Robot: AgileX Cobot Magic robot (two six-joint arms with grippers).
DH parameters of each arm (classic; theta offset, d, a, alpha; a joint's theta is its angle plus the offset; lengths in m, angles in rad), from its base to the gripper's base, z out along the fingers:
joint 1: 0 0.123 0 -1.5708
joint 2: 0.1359 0 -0.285 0
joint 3: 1.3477 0 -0.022 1.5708
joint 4: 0 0.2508 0 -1.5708
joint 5: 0 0 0.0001 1.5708
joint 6: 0 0.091 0 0
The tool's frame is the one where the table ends.
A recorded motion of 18 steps. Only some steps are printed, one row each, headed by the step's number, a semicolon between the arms.
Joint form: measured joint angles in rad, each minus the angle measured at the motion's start. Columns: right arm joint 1, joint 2, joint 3, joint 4, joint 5, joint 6; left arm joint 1, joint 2, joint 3, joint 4, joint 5, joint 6.
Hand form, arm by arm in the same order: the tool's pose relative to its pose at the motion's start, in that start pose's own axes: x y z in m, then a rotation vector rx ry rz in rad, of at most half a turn. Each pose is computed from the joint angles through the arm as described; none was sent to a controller.
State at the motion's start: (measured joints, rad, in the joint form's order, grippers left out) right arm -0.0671 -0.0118 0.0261 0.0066 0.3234 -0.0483; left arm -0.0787 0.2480 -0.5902 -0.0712 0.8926 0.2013
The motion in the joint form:
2: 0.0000 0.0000 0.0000 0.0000 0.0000 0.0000; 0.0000 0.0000 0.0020 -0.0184 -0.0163 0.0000
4: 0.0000 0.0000 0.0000 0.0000 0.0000 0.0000; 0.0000 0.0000 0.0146 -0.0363 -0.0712 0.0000
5: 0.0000 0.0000 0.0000 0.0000 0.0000 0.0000; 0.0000 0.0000 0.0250 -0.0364 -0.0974 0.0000
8: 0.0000 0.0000 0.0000 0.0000 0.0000 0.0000; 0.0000 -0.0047 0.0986 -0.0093 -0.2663 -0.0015
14: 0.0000 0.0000 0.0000 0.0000 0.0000 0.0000; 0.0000 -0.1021 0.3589 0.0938 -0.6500 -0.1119
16: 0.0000 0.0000 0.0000 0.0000 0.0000 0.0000; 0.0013 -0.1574 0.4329 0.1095 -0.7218 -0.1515
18: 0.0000 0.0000 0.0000 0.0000 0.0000 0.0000; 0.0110 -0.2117 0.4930 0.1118 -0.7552 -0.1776
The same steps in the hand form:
2: 0.0000 0.0000 0.0000 0.0000 0.0000 0.0000; -0.0013 -0.0010 0.0004 0.0110 -0.0168 -0.0118
4: 0.0000 0.0000 0.0000 0.0000 0.0000 0.0000; -0.0035 -0.0014 0.0029 0.0147 -0.0608 -0.0248
5: 0.0000 0.0000 0.0000 0.0000 0.0000 0.0000; -0.0034 -0.0012 0.0049 0.0107 -0.0762 -0.0259
8: 0.0000 0.0000 0.0000 0.0000 0.0000 0.0000; 0.0001 0.0017 0.0177 -0.0332 -0.1695 -0.0131
14: 0.0000 0.0000 0.0000 0.0000 0.0000 0.0000; 0.0374 0.0022 0.0451 -0.1119 -0.3804 -0.0348
16: 0.0000 0.0000 0.0000 0.0000 0.0000 0.0000; 0.0519 0.0004 0.0495 -0.1159 -0.4343 -0.0573
18: 0.0000 0.0000 0.0000 0.0000 0.0000 0.0000; 0.0656 -0.0011 0.0533 -0.1223 -0.4623 -0.0816

